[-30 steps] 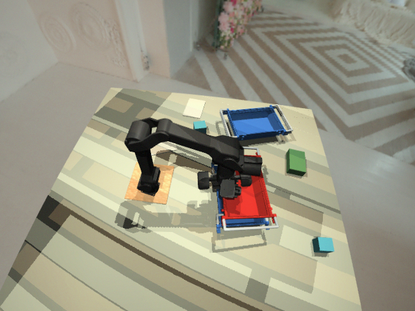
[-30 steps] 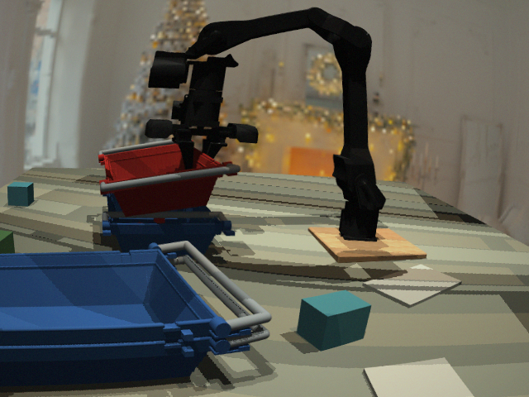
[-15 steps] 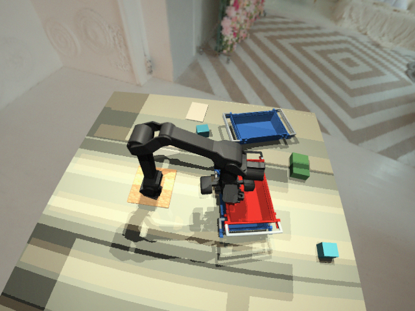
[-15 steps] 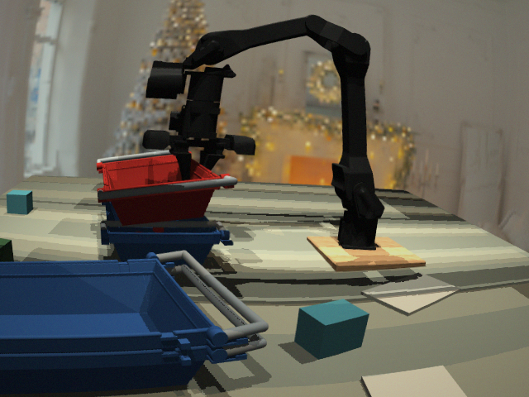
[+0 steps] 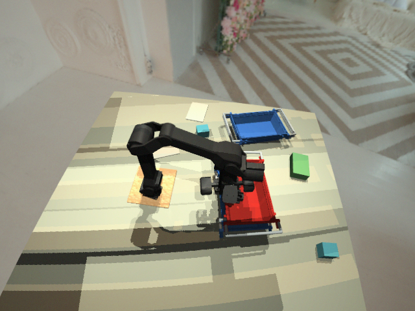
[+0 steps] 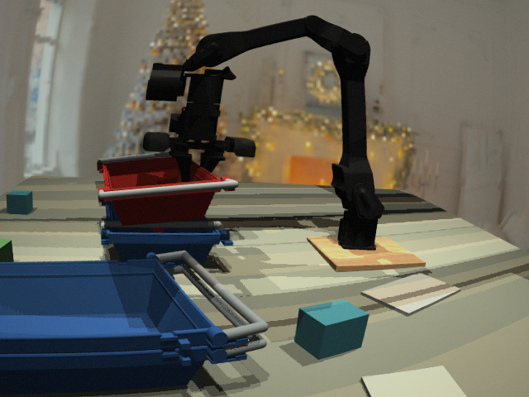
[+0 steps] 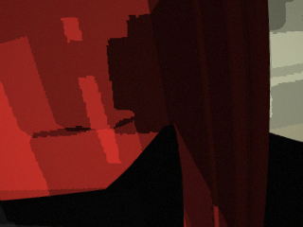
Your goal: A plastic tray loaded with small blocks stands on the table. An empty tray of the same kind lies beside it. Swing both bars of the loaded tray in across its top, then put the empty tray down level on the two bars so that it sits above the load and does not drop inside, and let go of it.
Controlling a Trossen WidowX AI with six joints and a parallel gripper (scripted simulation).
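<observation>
Now: the red tray 70 mm ahead of my gripper tip, 30 mm to the left of it and 30 mm above it. Round my gripper tip: green block 310 mm ahead, 280 mm to the left, 70 mm below.
</observation>
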